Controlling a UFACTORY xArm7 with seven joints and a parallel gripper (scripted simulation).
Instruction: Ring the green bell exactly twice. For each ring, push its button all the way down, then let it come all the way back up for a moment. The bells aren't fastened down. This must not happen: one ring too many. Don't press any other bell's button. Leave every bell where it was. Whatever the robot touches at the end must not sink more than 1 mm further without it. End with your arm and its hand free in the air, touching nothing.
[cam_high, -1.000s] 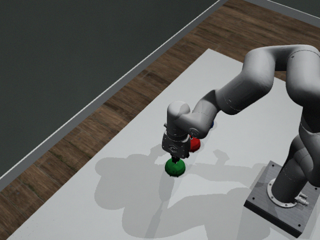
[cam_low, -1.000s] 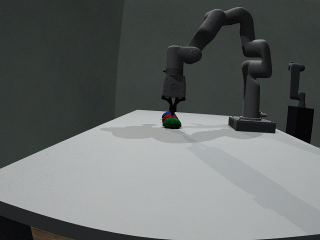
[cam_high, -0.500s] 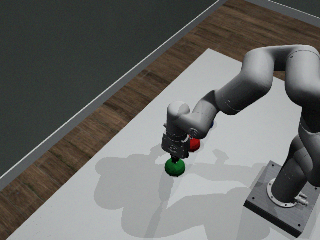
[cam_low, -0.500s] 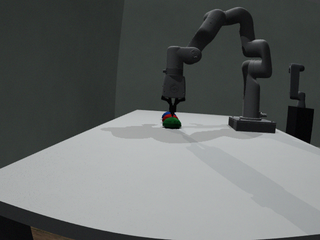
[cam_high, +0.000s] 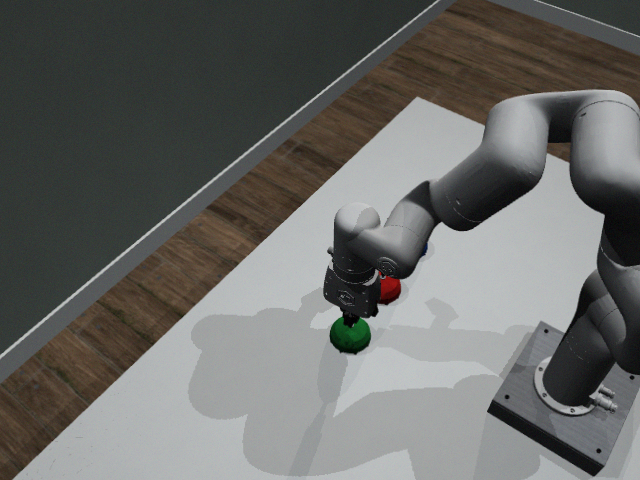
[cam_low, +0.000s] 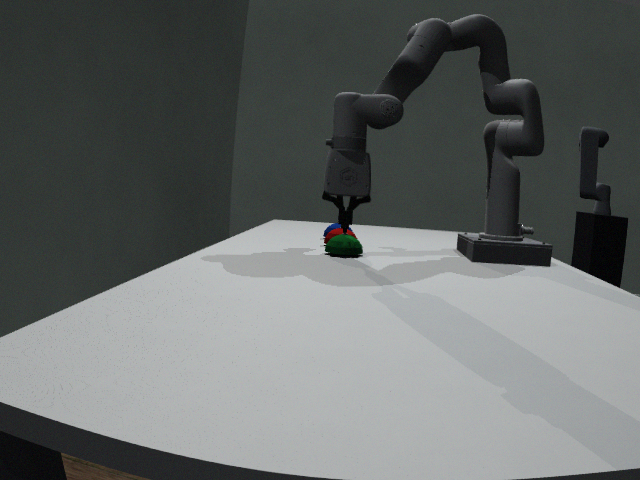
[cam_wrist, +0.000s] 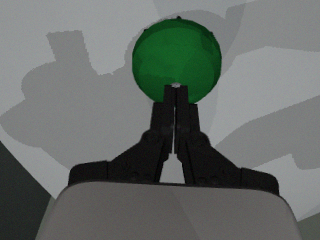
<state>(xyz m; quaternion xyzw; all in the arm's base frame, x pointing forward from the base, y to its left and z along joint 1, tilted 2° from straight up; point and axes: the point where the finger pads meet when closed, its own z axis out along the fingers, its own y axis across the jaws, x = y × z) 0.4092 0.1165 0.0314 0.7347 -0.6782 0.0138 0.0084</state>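
The green bell is 40 mm below my hand. From my hand the other things lie so: red bell (140 mm to the right, 40 mm below, 10 mm ahead); blue bell (280 mm to the right, 40 mm below, 20 mm ahead).
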